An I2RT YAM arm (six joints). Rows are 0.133 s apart.
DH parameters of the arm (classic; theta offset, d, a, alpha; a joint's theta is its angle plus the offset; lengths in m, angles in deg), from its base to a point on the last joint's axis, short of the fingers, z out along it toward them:
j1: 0 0.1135 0.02 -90
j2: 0 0 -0.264 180
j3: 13.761 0 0.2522 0
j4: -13.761 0 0.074 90
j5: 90 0 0 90
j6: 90 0.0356 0 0
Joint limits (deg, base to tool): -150..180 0..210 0..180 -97..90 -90..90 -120..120
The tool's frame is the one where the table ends.
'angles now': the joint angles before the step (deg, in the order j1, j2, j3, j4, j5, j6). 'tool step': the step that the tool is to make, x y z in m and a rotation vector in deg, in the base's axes. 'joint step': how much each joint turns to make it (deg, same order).
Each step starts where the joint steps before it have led.
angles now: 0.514 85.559 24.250 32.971 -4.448 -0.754
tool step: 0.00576 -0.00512 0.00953 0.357 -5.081 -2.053
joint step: -0.984 0.153 0.373 4.917 0.808 0.786
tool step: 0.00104 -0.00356 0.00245 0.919 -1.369 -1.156
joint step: -0.743 0.021 -0.001 1.442 0.023 1.028
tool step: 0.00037 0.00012 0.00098 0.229 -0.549 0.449
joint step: -0.044 0.001 0.001 0.547 -0.547 0.043
